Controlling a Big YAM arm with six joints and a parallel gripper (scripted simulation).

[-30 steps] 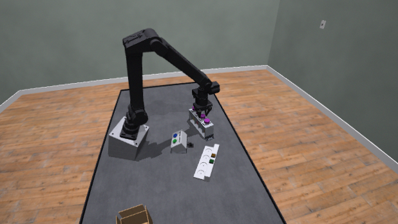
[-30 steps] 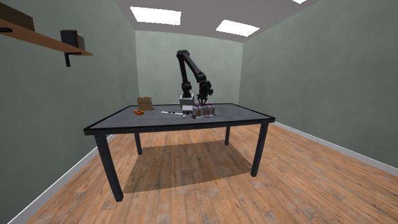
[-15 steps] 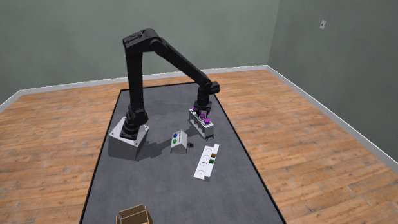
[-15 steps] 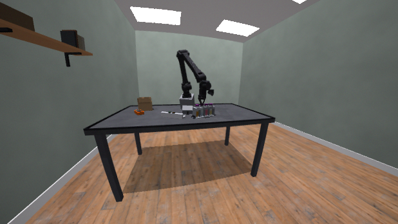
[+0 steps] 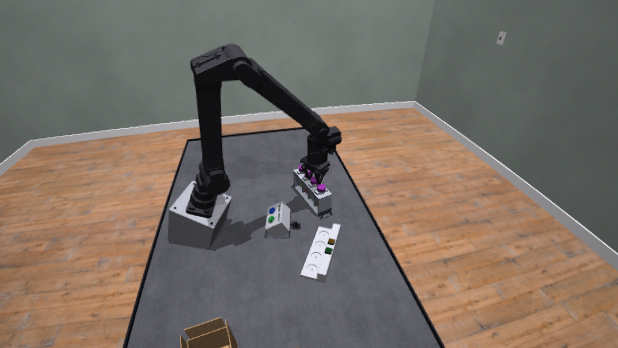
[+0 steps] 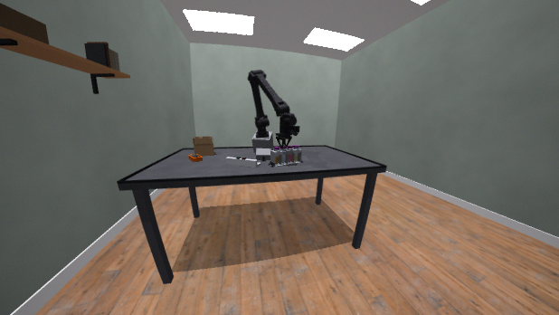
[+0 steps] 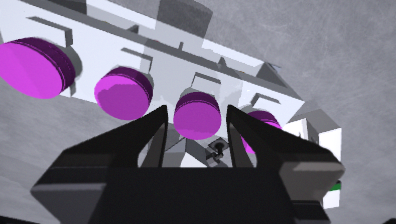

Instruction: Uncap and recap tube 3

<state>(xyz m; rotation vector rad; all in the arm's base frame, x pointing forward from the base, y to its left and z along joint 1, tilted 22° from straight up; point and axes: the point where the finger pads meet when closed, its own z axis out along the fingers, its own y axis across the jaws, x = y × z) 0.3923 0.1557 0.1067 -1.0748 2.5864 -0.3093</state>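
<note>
The cap is right at my hand. Also, from my hand: blue key 17 cm behind, 11 cm to the right, 5 cm below; then key housing 16 cm behind, 13 cm to the right, 7 cm below; then green key 18 cm behind, 15 cm to the right, 5 cm below.
</note>
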